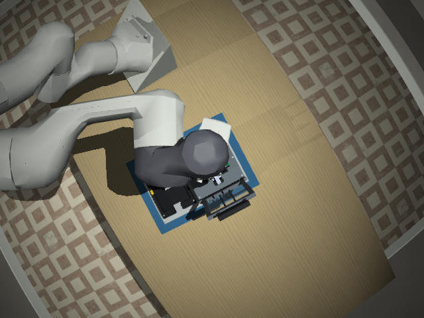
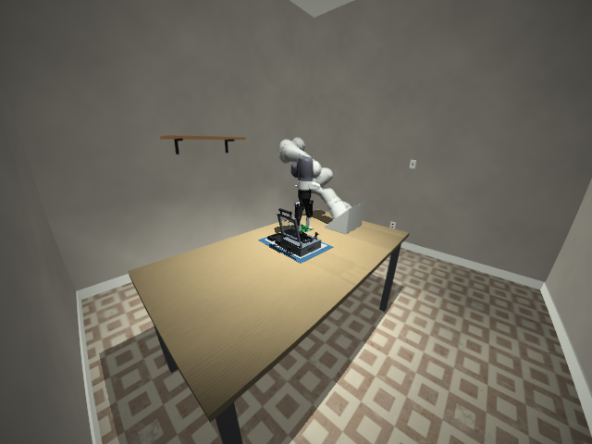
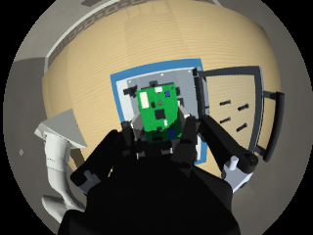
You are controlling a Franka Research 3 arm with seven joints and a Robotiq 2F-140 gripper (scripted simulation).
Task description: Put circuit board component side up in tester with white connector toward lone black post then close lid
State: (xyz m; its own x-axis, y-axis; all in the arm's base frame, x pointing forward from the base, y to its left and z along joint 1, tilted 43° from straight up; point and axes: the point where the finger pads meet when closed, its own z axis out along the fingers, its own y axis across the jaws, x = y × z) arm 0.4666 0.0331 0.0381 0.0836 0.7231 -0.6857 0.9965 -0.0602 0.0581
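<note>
My hand is 2 cm above the green circuit board. Also, from my hand: black post (6 cm to the left, 6 cm below, 6 cm behind); tester lid (12 cm ahead, 3 cm above, 1 cm to the right); black nest (8 cm below, 1 cm to the left, 1 cm ahead).
</note>
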